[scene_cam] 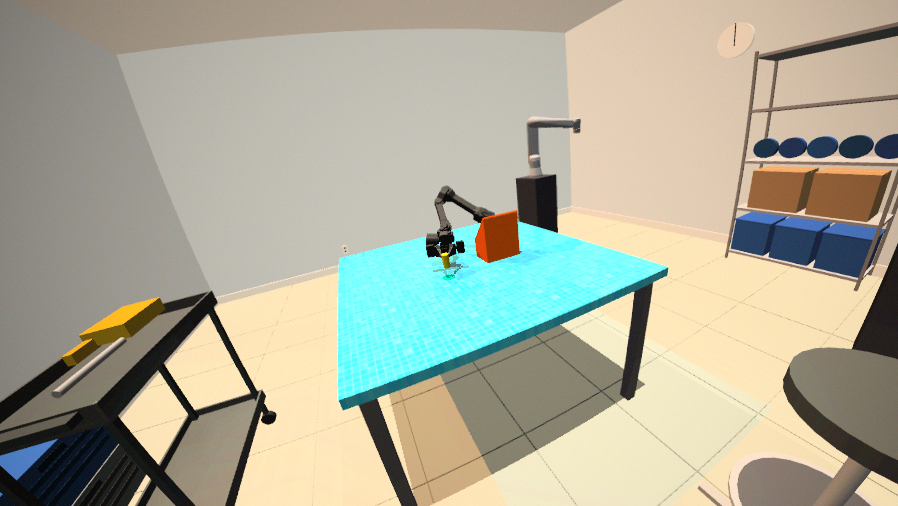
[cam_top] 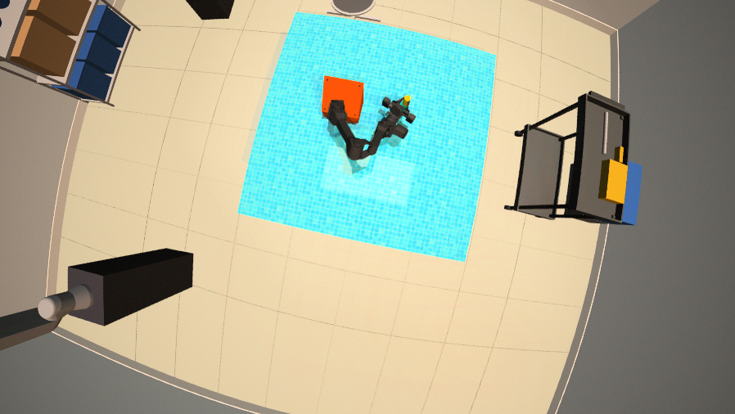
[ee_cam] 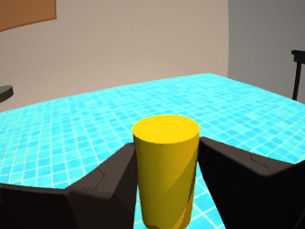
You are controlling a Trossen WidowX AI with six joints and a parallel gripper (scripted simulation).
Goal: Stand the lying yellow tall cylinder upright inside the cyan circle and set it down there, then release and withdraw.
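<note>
Now: the cyan circle 110 mm below my gripper tip. Also, from my gripper tip: yellow cylinder: 20 mm below.
</note>
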